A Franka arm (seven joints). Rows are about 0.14 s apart.
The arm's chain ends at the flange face. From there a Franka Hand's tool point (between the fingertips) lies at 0.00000 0.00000 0.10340 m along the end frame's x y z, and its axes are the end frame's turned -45 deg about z.
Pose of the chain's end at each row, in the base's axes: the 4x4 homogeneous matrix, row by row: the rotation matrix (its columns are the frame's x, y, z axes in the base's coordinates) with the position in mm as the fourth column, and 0 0 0 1 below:
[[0.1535 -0.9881 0.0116 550.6], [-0.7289 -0.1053 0.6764 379.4], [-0.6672 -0.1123 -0.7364 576.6], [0 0 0 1]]
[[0.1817 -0.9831 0.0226 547.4], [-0.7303 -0.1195 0.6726 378.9], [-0.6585 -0.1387 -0.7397 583.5], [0 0 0 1]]
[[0.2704 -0.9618 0.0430 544.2], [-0.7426 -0.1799 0.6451 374.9], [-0.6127 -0.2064 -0.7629 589.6], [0 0 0 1]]
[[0.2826 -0.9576 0.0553 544.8], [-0.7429 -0.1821 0.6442 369.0], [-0.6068 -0.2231 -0.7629 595.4], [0 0 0 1]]
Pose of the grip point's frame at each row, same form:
[[0.8072 -0.5902 0.0116 551.8], [-0.4410 -0.5899 0.6764 449.3], [-0.3924 -0.5512 -0.7364 500.5], [0 0 0 1]]
[[0.8236 -0.5667 0.0226 549.7], [-0.4319 -0.6009 0.6726 448.4], [-0.3676 -0.5637 -0.7397 507.0], [0 0 0 1]]
[[0.8713 -0.4889 0.0430 548.6], [-0.3979 -0.6523 0.6451 441.6], [-0.2873 -0.5792 -0.7629 510.7], [0 0 0 1]]
[[0.8770 -0.4773 0.0553 550.5], [-0.3965 -0.6541 0.6442 435.6], [-0.2713 -0.5868 -0.7629 516.5], [0 0 0 1]]

